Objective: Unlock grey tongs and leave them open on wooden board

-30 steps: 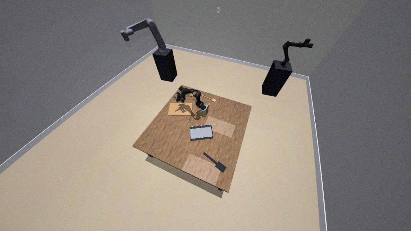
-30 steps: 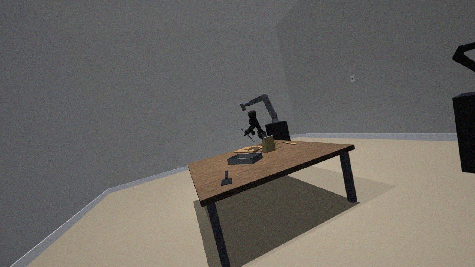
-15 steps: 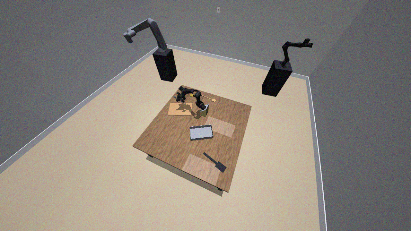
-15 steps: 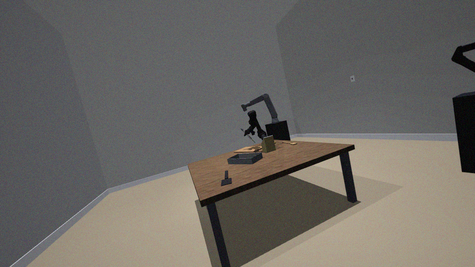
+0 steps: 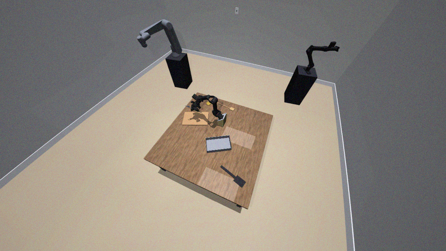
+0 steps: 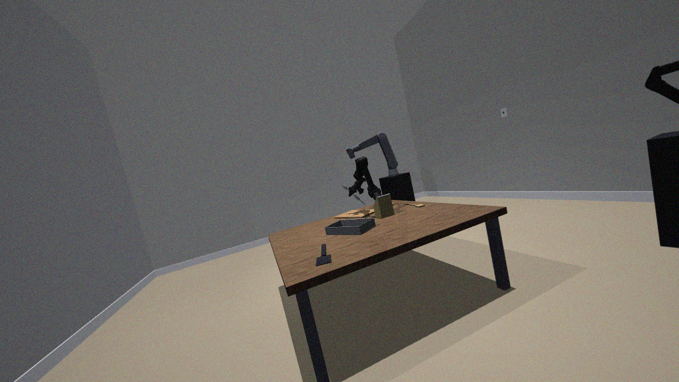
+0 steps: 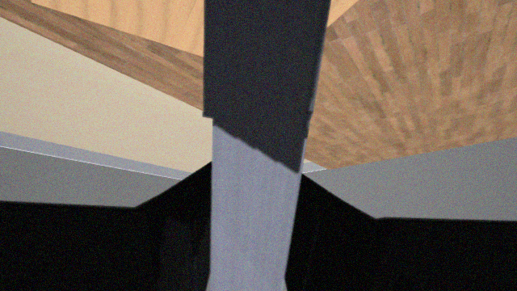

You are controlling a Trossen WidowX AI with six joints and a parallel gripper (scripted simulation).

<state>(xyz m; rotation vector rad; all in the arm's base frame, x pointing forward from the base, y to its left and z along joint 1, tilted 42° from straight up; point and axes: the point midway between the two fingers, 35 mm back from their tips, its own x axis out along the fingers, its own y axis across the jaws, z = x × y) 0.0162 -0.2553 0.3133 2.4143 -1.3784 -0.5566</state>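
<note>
Now: the light wooden board 170 mm below my gripper tip, 30 mm to the left of it and 10 mm behind it. The rest, counted from my gripper tip: roasting tin: 470 mm to the left, 310 mm ahead, 150 mm below; then black spatula: 740 mm to the left, 640 mm ahead, 170 mm below; then yellow piece: 350 mm behind, 170 mm below, 110 mm to the left.
</note>
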